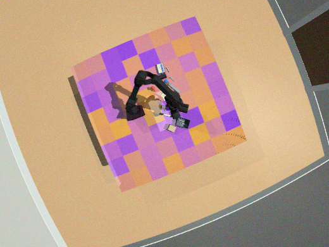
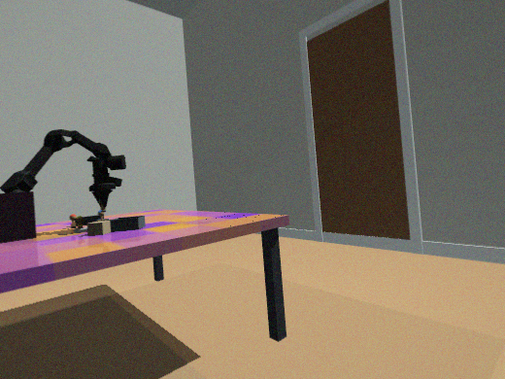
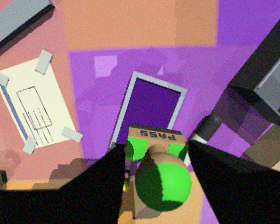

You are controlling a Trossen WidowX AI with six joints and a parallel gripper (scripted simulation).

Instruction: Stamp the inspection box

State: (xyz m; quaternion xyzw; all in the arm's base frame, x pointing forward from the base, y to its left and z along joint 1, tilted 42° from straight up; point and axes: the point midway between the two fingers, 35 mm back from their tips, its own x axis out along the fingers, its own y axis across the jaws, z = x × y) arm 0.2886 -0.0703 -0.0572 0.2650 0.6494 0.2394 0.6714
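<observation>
Right now the ink pad is 90 mm below my gripper tip and 10 mm behind it. From my gripper tip the other things lie so: green stamp right at my gripper tip; white card 130 mm to the left, 90 mm below, 20 mm ahead; yellow-topped stamp 80 mm behind, 70 mm below, 50 mm to the left.
</observation>
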